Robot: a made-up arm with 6 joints.
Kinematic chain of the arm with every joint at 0, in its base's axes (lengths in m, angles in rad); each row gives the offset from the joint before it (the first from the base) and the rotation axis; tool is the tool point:
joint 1: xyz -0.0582 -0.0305 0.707 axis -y
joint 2: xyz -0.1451 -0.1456 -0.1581 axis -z
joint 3: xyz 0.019 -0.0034 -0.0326 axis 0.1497 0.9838 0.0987
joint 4: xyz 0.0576 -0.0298 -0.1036 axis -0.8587 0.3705 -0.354
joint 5: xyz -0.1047 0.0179 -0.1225 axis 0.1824 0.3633 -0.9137
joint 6: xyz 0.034 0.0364 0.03 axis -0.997 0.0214 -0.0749
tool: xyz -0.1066 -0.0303 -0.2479
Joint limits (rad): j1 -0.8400..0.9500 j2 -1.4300..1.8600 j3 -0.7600..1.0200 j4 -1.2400..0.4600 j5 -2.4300..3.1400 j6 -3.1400..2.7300
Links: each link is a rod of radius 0.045 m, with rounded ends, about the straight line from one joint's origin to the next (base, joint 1, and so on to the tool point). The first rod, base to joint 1, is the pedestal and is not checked.
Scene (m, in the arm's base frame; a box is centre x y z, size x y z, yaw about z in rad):
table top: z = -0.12
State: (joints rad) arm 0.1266 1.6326 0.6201 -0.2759 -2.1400 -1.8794
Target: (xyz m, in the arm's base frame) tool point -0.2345 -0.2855 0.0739
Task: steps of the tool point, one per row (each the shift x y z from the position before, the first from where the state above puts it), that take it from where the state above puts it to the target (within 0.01 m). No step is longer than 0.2 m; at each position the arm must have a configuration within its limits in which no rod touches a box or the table.
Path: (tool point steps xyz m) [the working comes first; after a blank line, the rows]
Joints at the target: -0.2375 1.7757 0.0012 -0.9803 -2.4300 -1.2493
Straight joint move there: clear.

1: 0.0349 -0.1152 -0.1282
2: 0.0044 -0.1816 -0.0563
3: -0.0070 -0.1909 0.0386

